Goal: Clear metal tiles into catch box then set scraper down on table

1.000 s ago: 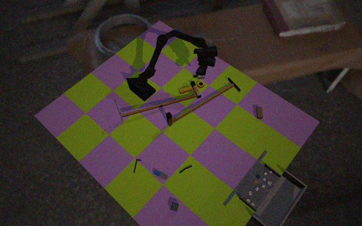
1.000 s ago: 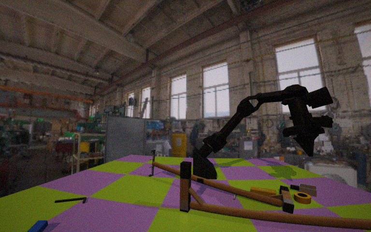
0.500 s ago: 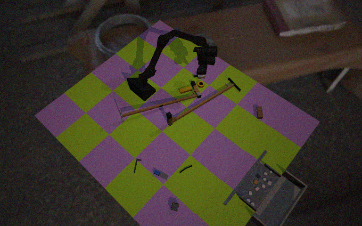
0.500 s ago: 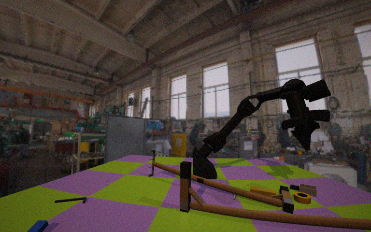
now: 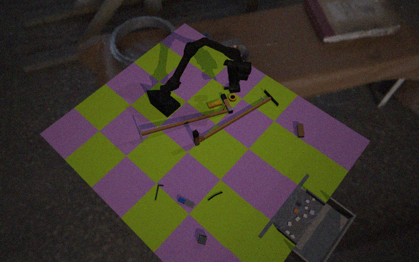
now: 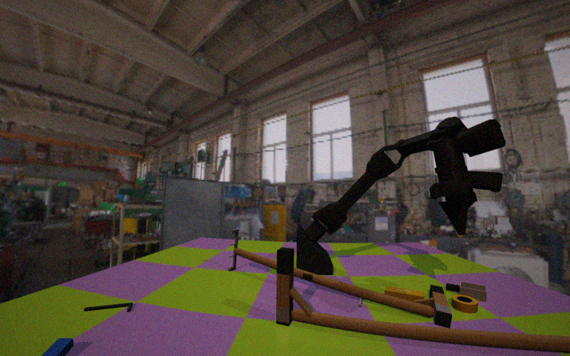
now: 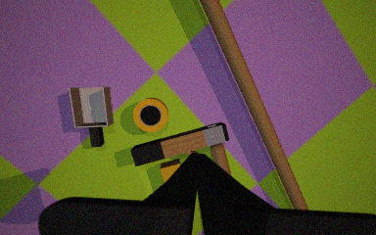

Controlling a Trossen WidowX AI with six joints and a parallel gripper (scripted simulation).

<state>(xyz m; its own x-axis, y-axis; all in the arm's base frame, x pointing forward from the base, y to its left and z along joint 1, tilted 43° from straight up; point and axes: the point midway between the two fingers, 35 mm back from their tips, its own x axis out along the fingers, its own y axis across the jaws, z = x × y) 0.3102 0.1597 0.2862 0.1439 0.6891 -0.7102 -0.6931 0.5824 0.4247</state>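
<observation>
Right now the long scraper is 11 cm below my gripper tip, 9 cm to the right of it and 9 cm ahead of it. Also, from my gripper tip: grey box: 16 cm below, 10 cm behind, 8 cm to the left; curved black strip: 53 cm to the right, 32 cm ahead, 16 cm below; yellow tape roll: 16 cm below, 3 cm to the left, 3 cm behind.
</observation>
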